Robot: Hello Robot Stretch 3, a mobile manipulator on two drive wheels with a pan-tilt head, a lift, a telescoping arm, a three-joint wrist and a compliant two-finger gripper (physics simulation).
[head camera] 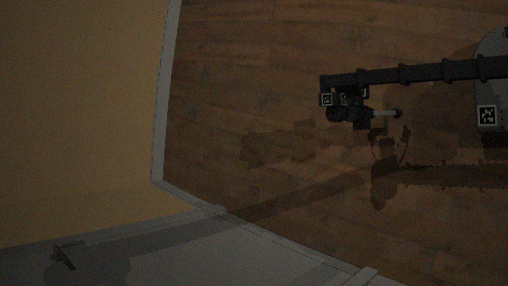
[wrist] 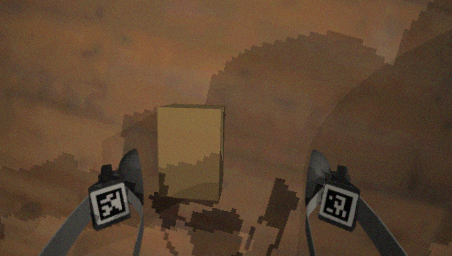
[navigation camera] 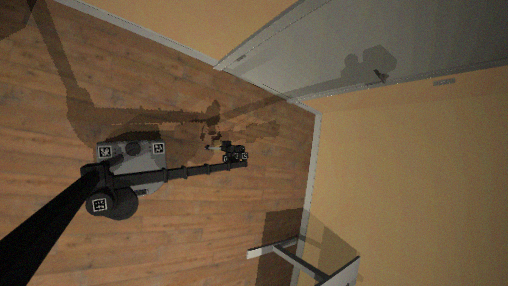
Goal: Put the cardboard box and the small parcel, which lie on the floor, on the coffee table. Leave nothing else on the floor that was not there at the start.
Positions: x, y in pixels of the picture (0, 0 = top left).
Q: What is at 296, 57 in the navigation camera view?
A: A grey door.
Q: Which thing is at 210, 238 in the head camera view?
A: A grey door.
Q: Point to my gripper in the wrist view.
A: At 224, 169
